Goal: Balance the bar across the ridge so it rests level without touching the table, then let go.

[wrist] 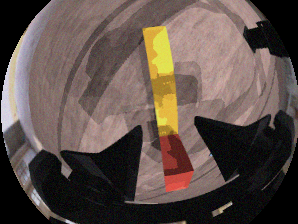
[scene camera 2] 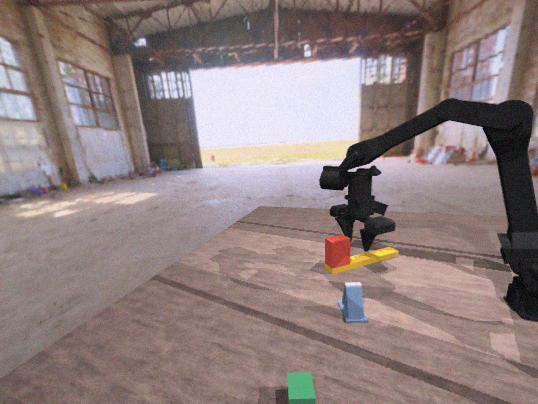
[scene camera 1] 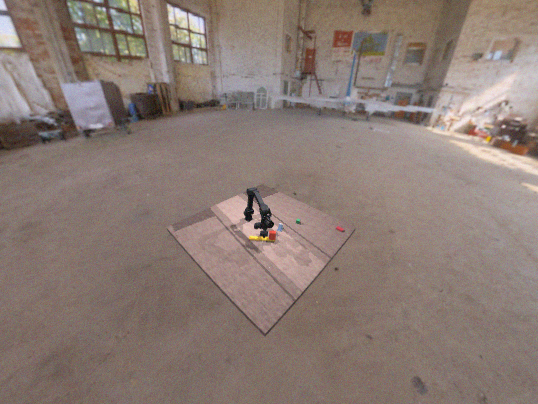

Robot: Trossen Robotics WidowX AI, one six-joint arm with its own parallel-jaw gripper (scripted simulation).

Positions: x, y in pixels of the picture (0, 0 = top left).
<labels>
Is my gripper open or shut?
Open.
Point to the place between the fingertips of my gripper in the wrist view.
168, 124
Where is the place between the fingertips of my gripper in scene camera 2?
At 357, 246
</labels>
